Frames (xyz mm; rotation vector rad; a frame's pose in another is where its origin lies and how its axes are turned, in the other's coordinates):
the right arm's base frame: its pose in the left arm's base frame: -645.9 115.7 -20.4 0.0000 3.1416 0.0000
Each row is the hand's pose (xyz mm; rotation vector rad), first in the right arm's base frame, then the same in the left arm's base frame.
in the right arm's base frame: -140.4 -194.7 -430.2 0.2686 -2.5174 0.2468
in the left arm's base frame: -505.5 -79.0 409.8 0.1889 0.5999 -0.2056
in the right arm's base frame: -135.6 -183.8 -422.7 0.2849 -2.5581 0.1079
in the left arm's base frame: -510.3 -68.1 402.3 0.0817 0.5667 -0.2158
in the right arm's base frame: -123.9 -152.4 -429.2 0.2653 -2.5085 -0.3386
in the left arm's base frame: -522.0 -36.7 408.8 -0.2594 0.5993 -0.2032
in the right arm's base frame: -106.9 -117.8 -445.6 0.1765 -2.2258 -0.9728
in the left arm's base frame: -539.0 -2.1 425.2 -0.7873 0.7264 -0.1428
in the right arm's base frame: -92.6 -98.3 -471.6 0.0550 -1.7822 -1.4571
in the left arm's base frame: -553.3 17.4 451.2 -1.2839 0.9048 -0.0485
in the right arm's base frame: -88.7 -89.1 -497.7 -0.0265 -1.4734 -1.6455
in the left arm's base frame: -557.2 26.6 477.3 -1.5452 1.0441 0.0249
